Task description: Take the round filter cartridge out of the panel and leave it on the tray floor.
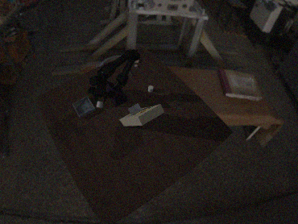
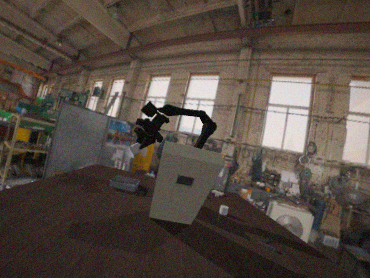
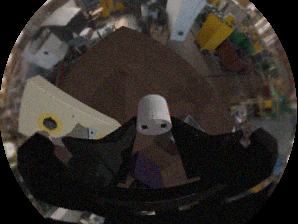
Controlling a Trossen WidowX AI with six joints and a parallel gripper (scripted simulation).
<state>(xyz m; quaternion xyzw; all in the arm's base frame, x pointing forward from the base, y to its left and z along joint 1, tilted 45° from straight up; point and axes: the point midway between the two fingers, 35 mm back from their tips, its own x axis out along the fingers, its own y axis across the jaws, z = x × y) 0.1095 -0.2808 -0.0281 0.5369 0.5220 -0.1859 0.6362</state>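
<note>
The blue-grey tray is 25 cm below my gripper tip, 23 cm behind it and 4 cm to the right of it. The rest, counted from my gripper tip: round cartridge: right at my gripper tip; then service panel: 20 cm to the left, 19 cm ahead, 10 cm below.
</note>
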